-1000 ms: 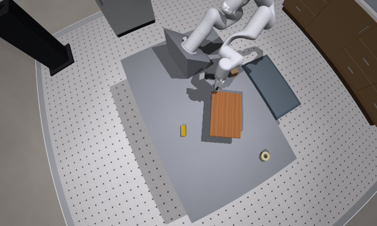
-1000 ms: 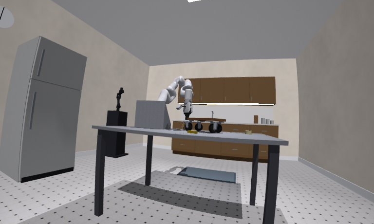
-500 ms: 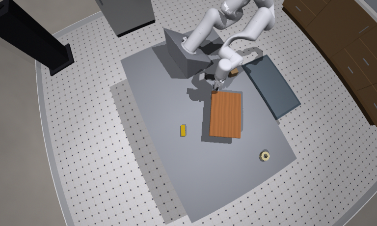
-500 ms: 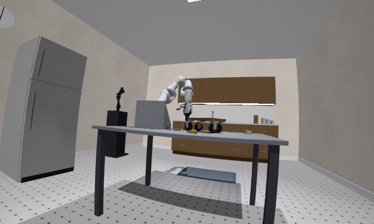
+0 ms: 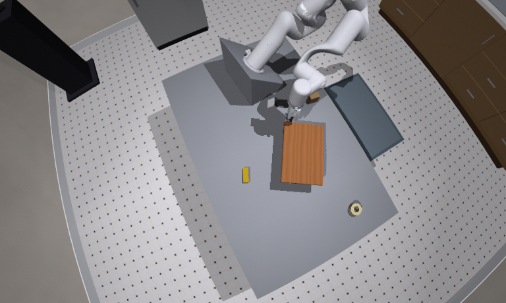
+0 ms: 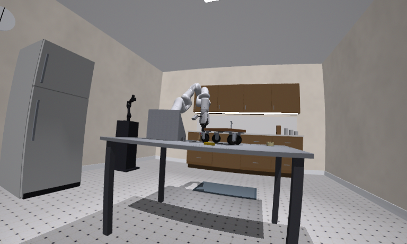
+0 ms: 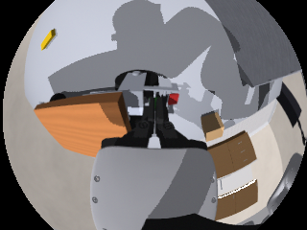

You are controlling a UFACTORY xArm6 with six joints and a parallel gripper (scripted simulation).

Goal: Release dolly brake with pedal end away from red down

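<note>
Right now my hand is 4 cm above the brake pedal, 1 cm to the right of it and 1 cm past it. The rest, counted from my hand: yellow block (34 cm to the right, 13 cm ahead, 11 cm below); then brown block (22 cm to the left, 9 cm below, 6 cm behind).
</note>
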